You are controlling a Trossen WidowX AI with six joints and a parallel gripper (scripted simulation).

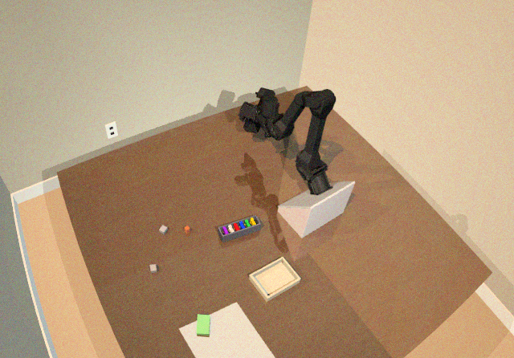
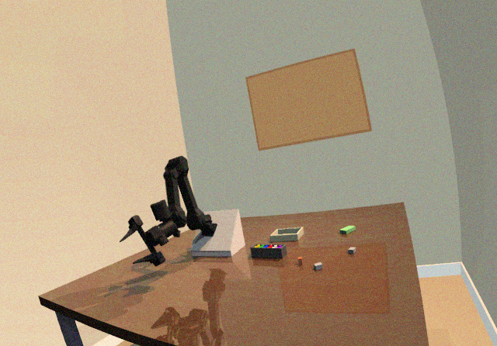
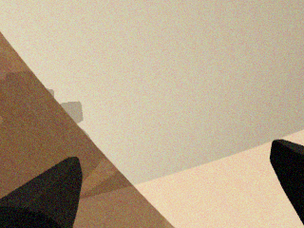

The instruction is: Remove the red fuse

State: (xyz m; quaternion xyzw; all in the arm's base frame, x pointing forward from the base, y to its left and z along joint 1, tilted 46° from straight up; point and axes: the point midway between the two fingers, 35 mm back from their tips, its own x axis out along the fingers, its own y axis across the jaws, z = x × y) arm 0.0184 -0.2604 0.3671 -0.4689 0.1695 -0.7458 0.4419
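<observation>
Right now the red fuse is 290 mm ahead of my gripper tip, 440 mm to the left of it and 140 mm below it. Also, from my gripper tip: cream tray 270 mm ahead, 670 mm to the left, 160 mm below; green block 550 mm ahead, 710 mm to the left, 150 mm below; orange piece 450 mm ahead, 360 mm to the left, 150 mm below.
</observation>
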